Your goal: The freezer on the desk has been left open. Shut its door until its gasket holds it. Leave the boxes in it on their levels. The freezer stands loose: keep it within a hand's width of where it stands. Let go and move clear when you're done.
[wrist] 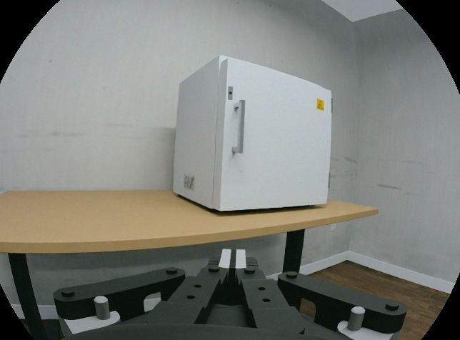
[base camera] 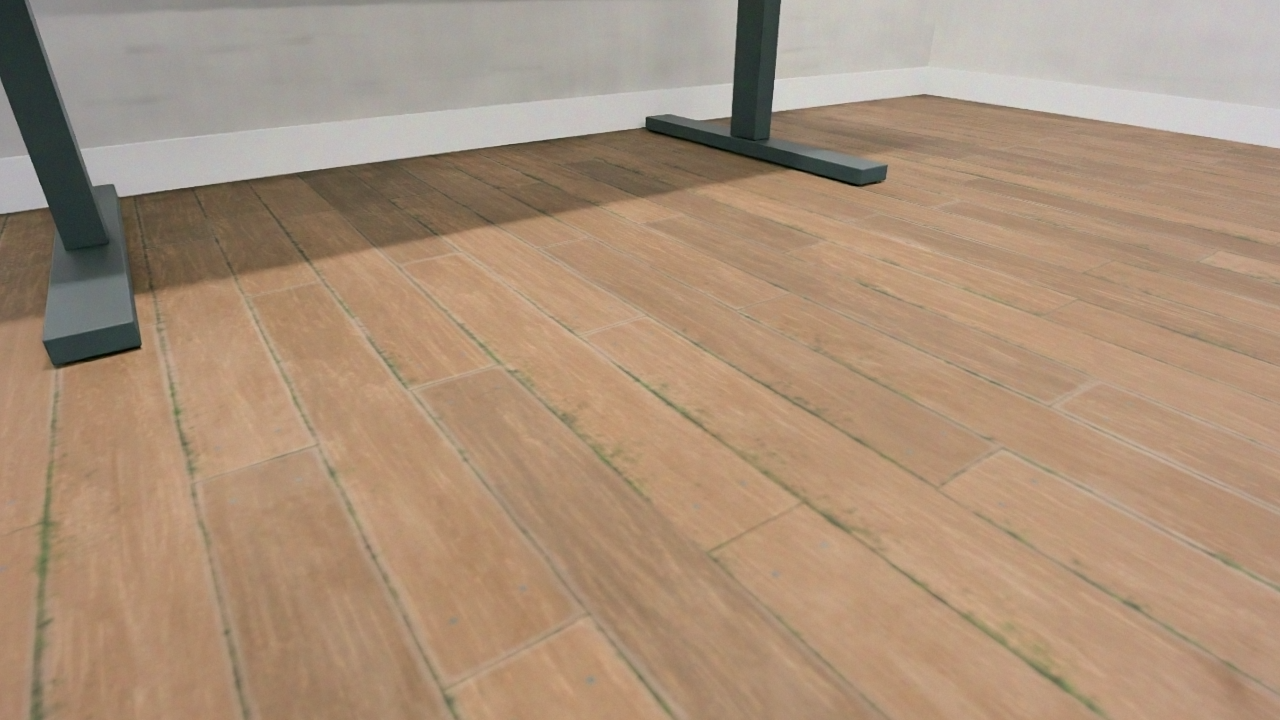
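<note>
The white freezer stands upright on the desk, towards the desk's right end in the wrist view. Its door lies flat along the front of the body, with a thin, even seam down the left edge. The door carries a grey bar handle near its left edge, and hinges show at its right edge. The boxes inside are hidden behind the door. My gripper is shut and empty. It is at the bottom of the wrist view, in front of the desk and apart from the freezer and its handle.
The desk's dark legs rest on long feet; the left foot is nearer in the base camera view. A wall with a white baseboard runs behind the desk. Another wall meets it at the right.
</note>
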